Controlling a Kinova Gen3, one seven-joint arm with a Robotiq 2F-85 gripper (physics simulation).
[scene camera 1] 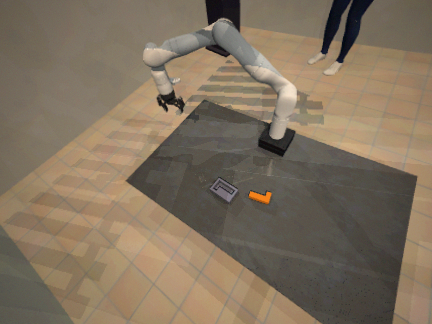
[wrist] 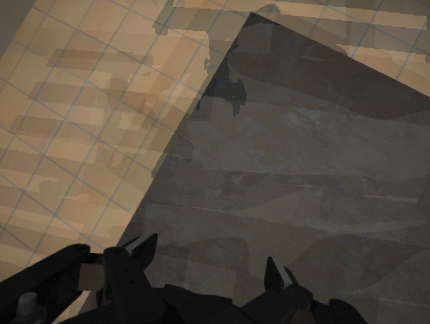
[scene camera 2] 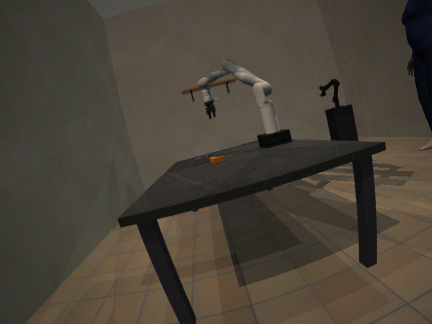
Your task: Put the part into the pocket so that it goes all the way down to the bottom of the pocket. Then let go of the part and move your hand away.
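Places are measured from the arm's base along level axes (x back, y left, z down), in millimetres.
Where they show: gripper, fingertip midpoint: (scene camera 1: pixel 174 112) (wrist: pixel 209 257) (scene camera 2: pixel 212 117); arm's base at its link origin: (scene camera 1: pixel 276 133) (scene camera 2: pixel 272 132).
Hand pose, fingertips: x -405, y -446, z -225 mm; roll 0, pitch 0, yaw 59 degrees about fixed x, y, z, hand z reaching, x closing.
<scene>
Each offset is from my fingertips to the centre of the thing. Level surfaces: height alone.
The orange L-shaped part {dx +29, dy +614, dz +289 mm} (scene camera 1: pixel 260 197) (scene camera 2: pixel 217 160) lies flat on the dark table, apart from the grey block {dx -86, dy +445, dz +286 mm} (scene camera 1: pixel 224 196) (scene camera 2: pixel 202 157). The block has an L-shaped pocket in its top, which looks empty in the first scene view. In that view the part is to the right of the block. My gripper (scene camera 1: pixel 171 108) (scene camera 2: pixel 212 117) (wrist: pixel 209 257) is open with nothing between its fingers. It hangs high above table level, far from the part and the block, near the table's far left corner. Neither the part nor the block shows in the wrist view.
The dark table {dz +304 mm} (scene camera 1: pixel 320 225) (scene camera 2: pixel 300 160) (wrist: pixel 300 150) carries the arm's black base (scene camera 1: pixel 276 142) (scene camera 2: pixel 274 138) at its back edge. A dark pedestal (scene camera 2: pixel 342 122) with a small arm stands behind. A person (scene camera 1: pixel 345 30) (scene camera 2: pixel 422 65) stands beyond the table. An orange-brown shelf (scene camera 2: pixel 222 83) is on the wall.
</scene>
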